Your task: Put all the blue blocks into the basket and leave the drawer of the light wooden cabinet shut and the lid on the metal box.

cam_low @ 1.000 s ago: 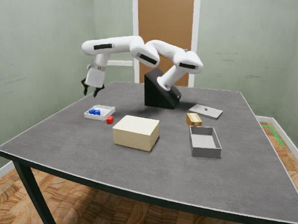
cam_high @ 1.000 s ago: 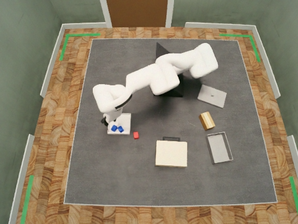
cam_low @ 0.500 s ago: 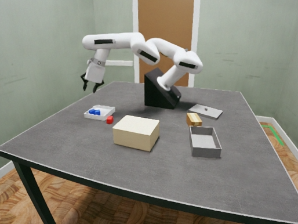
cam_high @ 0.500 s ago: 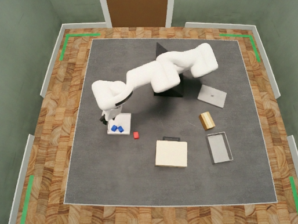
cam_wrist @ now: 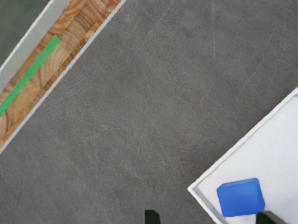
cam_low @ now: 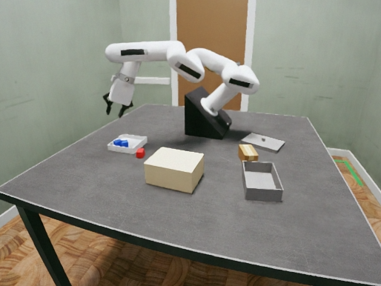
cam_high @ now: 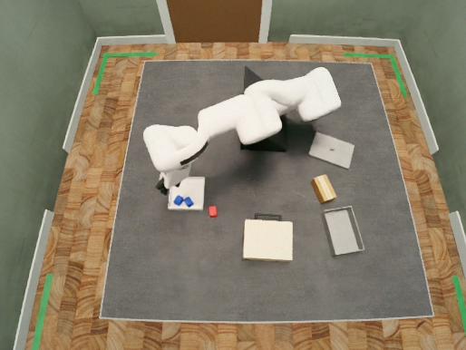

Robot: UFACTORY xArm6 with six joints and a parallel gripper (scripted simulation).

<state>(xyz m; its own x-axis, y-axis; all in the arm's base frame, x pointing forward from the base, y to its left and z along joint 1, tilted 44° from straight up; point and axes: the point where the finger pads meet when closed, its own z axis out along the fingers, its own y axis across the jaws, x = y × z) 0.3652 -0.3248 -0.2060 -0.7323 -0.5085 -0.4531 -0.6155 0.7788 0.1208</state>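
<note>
The flat lid is 69 cm to the left of my hand, 24 cm behind it and 17 cm below it. Also, from my hand: white basket: 17 cm below, 3 cm to the left, 3 cm behind; light wooden cabinet: 36 cm to the left, 17 cm ahead, 14 cm below; brown cardboard box: 62 cm to the left, 15 cm below, 4 cm behind.
</note>
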